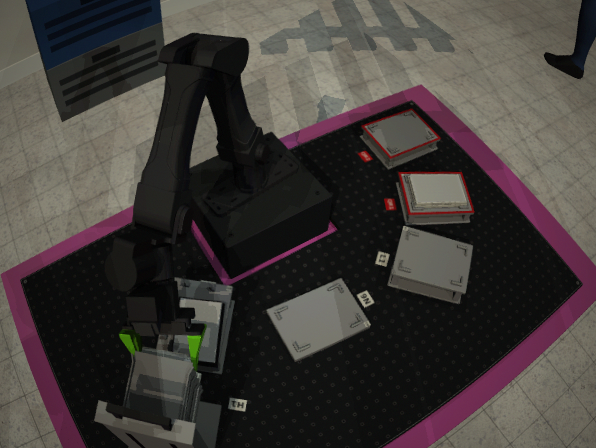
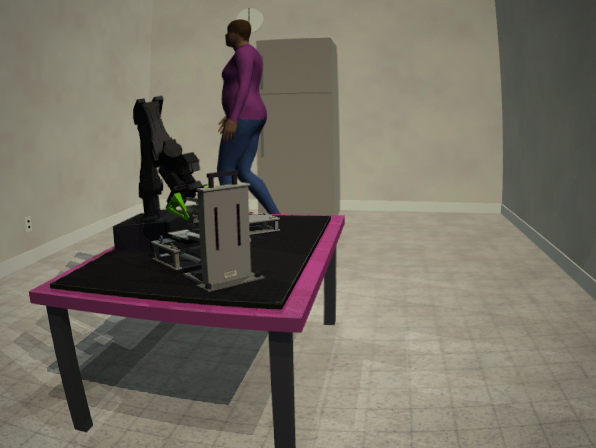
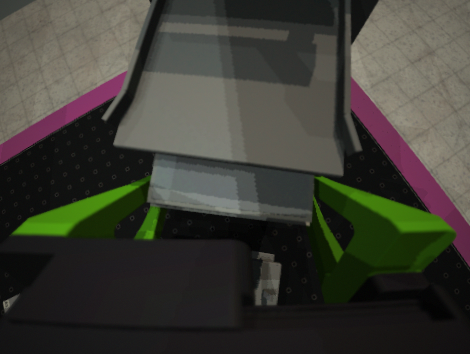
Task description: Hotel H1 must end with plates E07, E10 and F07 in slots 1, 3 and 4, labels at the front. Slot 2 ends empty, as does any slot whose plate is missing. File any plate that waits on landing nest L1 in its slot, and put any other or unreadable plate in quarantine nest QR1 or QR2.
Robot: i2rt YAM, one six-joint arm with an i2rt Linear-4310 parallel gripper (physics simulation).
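Frame: origin at the arm's base, x back, y up, z left, level; centimetres.
Where they show: gripper, fingertip midpoint: [image 3: 234,177]; arm's base, link origin: [image 1: 250,184] [image 2: 153,217].
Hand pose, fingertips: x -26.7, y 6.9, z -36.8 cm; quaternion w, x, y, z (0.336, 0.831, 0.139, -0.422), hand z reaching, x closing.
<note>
Things, the pixels of their centre, and the offset from my fingertips.
- Hotel H1, body centre: [image 3: 248,89] [image 1: 163,417] [image 2: 216,225] dz -5.7, dx -5.6, dy -1.6 cm
- grey plate, body centre: [image 3: 241,104] dz -2.7, dx -2.7, dy +2.6 cm
- Landing nest L1, body centre: [image 1: 432,264] [image 2: 253,223] dz +56.3, dx -8.2, dy -13.4 cm
- Quarantine nest QR1, body centre: [image 1: 401,136] dz +78.2, dx +21.8, dy -13.9 cm
- Quarantine nest QR2, body centre: [image 1: 435,197] dz +70.7, dx +3.7, dy -13.9 cm
- flat grey nest, body centre: [image 1: 318,318] dz +31.1, dx -1.7, dy -15.3 cm
Hotel H1 [image 1: 160,380] [image 2: 225,231] [image 3: 235,114] stands at the near left corner of the table, its label [image 1: 237,404] beside it. A grey plate [image 3: 231,188] sticks out of the hotel's front below the top board. My gripper [image 1: 161,343] [image 2: 178,204] [image 3: 234,177] is open, with one green finger on each side of this plate's end; the fingers do not grip it. Landing nest L1 [image 1: 430,262] shows a bare grey top. Quarantine nest QR1 [image 1: 399,132] looks empty. Quarantine nest QR2 [image 1: 436,211] holds a pale plate [image 1: 440,188].
A flat grey nest [image 1: 318,318] lies mid-table. Another stand with a pale plate [image 1: 211,313] sits right behind my gripper. The arm's black base [image 1: 260,212] stands at the table's middle back. A person [image 2: 243,110] walks behind the table near a fridge [image 2: 298,125].
</note>
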